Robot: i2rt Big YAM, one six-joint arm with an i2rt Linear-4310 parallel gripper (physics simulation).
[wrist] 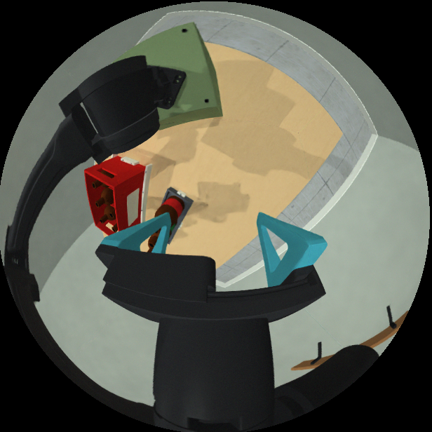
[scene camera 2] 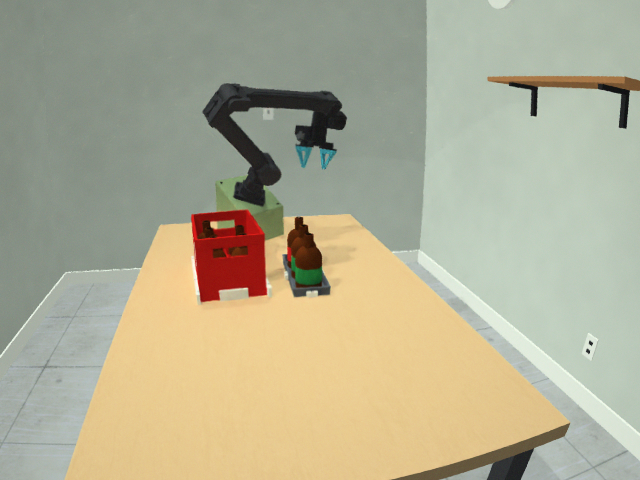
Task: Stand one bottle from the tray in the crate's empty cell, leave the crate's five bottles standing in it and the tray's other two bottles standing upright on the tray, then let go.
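Places are measured from the arm's base along level axes (x back, y down, z right), in centimetres.
Where they show: gripper, fingertip midpoint: [scene camera 2: 313,168]; arm's base, link origin: [scene camera 2: 248,195].
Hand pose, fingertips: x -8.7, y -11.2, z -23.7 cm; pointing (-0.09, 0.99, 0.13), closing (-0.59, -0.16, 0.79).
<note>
Things, the pixels of their top centre, and the offset from my fingertips. "pt": a spot on its surface instead.
- red crate, top centre: [scene camera 2: 224,223] dx -32.8, dy +10.2, dz +28.3 cm
- dark grey tray, surface spot: [scene camera 2: 311,290] pt dx -45.4, dy +26.0, dz +4.0 cm
The red crate [scene camera 2: 231,273] [wrist: 102,170] stands upright on the table, with several brown bottles inside; its empty cell cannot be made out. The dark grey tray [scene camera 2: 311,290] [wrist: 185,214] stands beside it, to the right in the scene view. Three brown bottles stand upright in a row on the tray: a green-labelled one at the front [scene camera 2: 308,260], another green-labelled one behind it, and a red-labelled bottle [wrist: 171,207] at the far end. My gripper [scene camera 2: 314,167] [wrist: 213,216] is open and empty, high above the table and behind the tray. Its left finger partly hides the tray's bottles in the wrist view.
The arm's green base block [scene camera 2: 268,219] [wrist: 200,75] stands at the table's far end, behind the crate. White brackets hug the crate's foot, and small white pieces sit at the tray's edges. A wooden shelf [scene camera 2: 563,81] is on the right wall, well away from the arm.
</note>
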